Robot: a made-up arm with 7 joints. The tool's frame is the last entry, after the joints.
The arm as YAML. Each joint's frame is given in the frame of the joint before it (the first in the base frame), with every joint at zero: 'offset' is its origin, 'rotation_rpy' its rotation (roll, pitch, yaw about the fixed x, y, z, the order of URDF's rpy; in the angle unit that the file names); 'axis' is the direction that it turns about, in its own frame. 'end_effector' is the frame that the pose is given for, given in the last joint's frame.
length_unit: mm
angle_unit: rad
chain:
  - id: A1
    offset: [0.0, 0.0, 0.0]
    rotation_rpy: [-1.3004, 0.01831, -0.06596]
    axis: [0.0, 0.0, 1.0]
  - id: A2
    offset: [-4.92, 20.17, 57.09]
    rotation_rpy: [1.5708, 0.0, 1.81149]
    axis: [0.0, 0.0, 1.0]
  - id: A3
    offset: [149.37, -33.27, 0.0]
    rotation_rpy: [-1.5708, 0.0, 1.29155]
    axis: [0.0, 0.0, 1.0]
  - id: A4
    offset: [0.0, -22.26, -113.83]
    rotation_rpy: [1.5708, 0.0, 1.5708]
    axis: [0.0, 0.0, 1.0]
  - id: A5
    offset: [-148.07, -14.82, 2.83]
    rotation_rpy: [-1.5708, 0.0, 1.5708]
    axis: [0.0, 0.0, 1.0]
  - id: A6
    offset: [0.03, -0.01, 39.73]
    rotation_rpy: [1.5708, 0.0, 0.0]
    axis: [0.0, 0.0, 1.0]
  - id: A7
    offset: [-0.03, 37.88, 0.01]
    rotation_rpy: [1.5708, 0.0, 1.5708]
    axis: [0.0, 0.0, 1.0]
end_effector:
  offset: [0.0, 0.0, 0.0]
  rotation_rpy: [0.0, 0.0, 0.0]
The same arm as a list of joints. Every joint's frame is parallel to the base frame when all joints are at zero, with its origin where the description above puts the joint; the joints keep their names.
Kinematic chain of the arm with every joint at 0, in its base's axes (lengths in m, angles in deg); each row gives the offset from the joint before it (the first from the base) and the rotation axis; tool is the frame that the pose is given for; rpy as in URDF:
A1: xyz 0 0 0 axis 0.068403 0.961235 0.26711
A2: xyz -0.001 0.0606 -0.0041 axis 0.968889 -0.0002 -0.247497
A3: xyz -0.0378 0.0092 -0.148 axis 0.247497 -0.0001 0.968889
A4: xyz -0.0066 0 -0.1158 axis 0.0002 1 0
A5: xyz 0.1398 0.0028 -0.051 axis 0.968889 -0.0002 -0.247497
A6: xyz 0.0385 0 -0.0098 axis 0.0002 1 0
A7: xyz 0.0367 0 -0.0094 axis 0.247497 -0.0001 0.968889
tool: xyz 0 0 0 rpy 0 14.33 -0.01

